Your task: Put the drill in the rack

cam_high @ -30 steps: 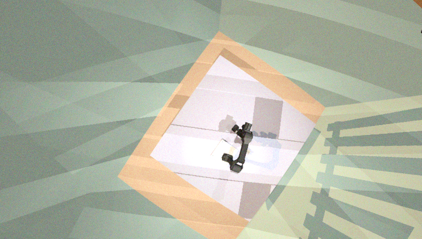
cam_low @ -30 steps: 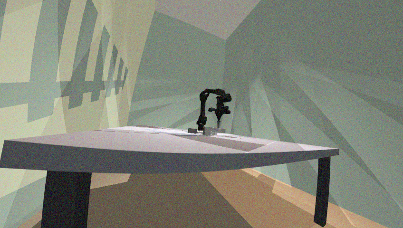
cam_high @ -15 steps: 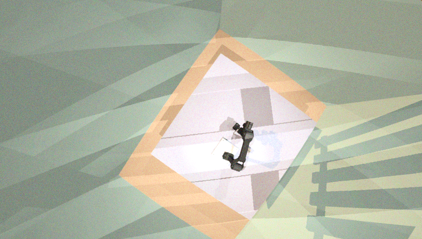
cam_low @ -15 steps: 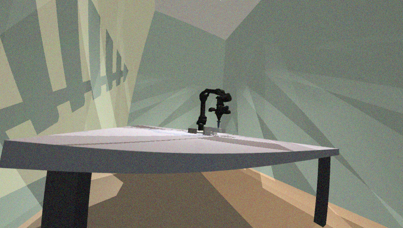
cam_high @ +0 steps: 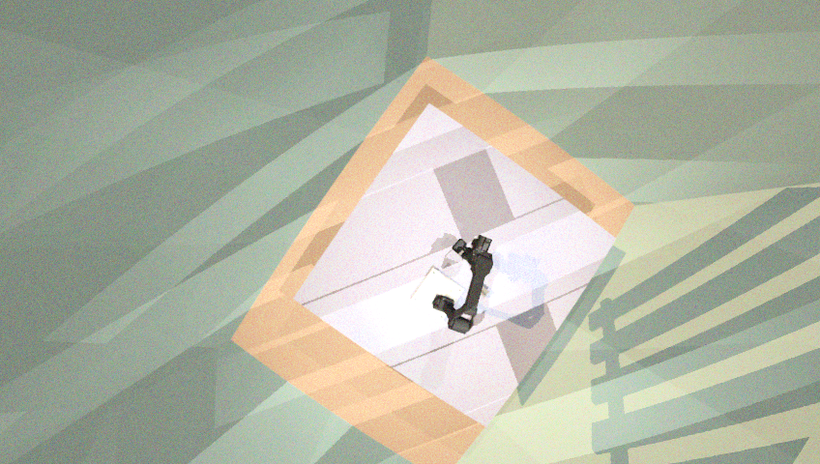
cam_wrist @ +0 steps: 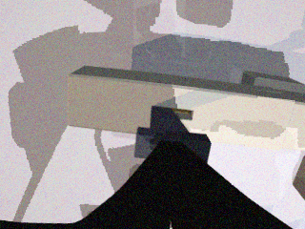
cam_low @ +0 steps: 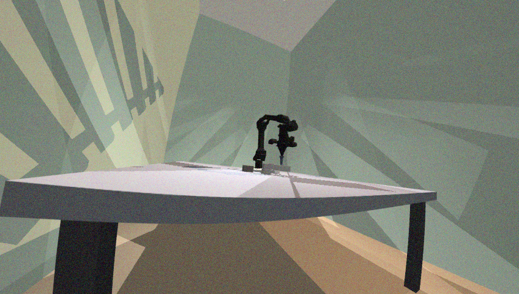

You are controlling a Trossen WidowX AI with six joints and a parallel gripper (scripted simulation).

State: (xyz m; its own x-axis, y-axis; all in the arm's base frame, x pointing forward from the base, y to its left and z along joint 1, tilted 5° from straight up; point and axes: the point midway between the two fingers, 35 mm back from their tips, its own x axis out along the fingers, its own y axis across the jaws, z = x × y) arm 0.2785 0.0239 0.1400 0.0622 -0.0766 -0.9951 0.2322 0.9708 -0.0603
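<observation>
Right now my gripper tip is 3 cm above the key. From my gripper tip the other things lie so: dark block 18 cm to the right, 12 cm behind, 11 cm below; drill 8 cm below, 5 cm to the right, 2 cm behind.
</observation>
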